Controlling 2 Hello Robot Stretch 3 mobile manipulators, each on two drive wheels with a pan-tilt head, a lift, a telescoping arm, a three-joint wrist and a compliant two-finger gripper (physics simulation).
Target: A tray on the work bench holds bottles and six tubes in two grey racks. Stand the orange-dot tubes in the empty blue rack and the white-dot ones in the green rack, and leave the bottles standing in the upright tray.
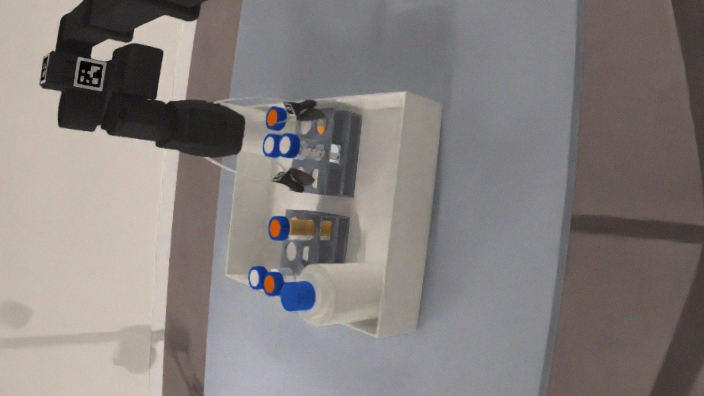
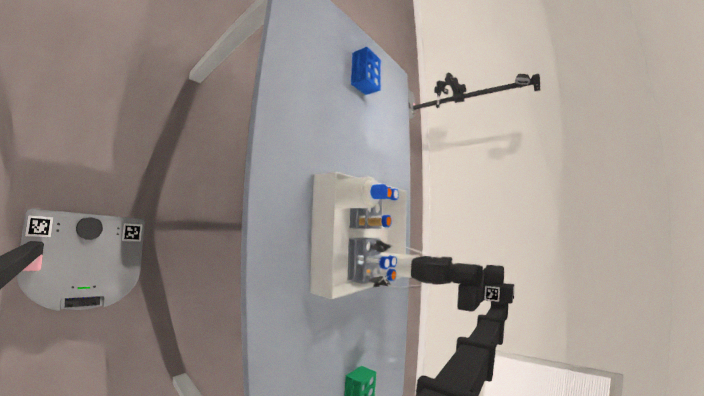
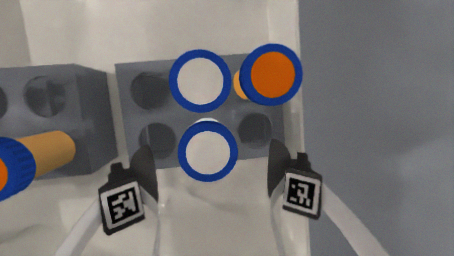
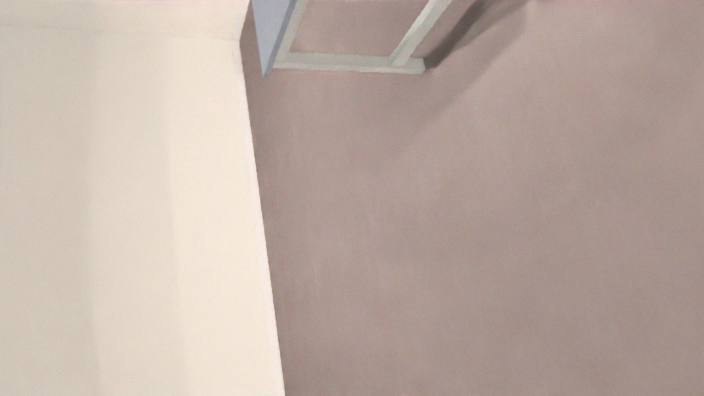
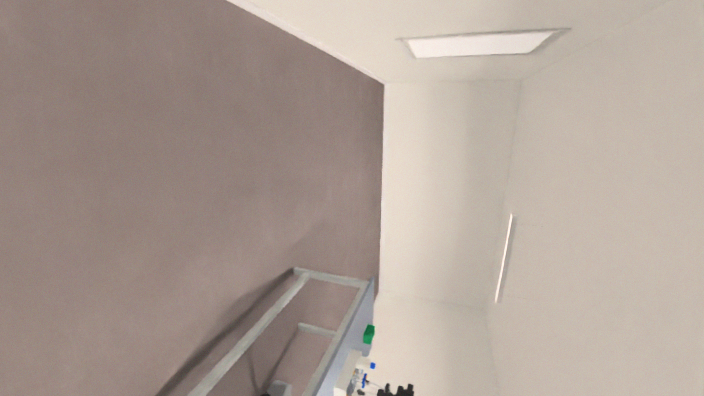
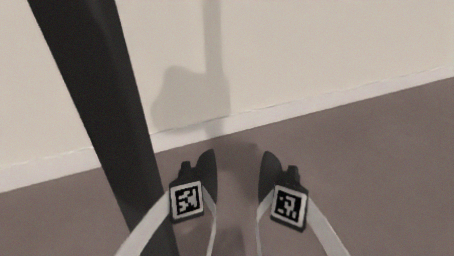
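The r1 gripper is open, its fingers standing apart on either side of a white-dot tube in one grey rack. A second white-dot tube and an orange-dot tube stand there too. The other grey rack has an orange-dot tube. Another white-dot tube and orange-dot tube show behind a bottle in the upright tray. The r2 gripper is open, away from the bench.
The blue rack and green rack stand on the work bench, on opposite sides of the tray. Robot r2's thin mast shows beyond the bench. A wall is near the r2 gripper.
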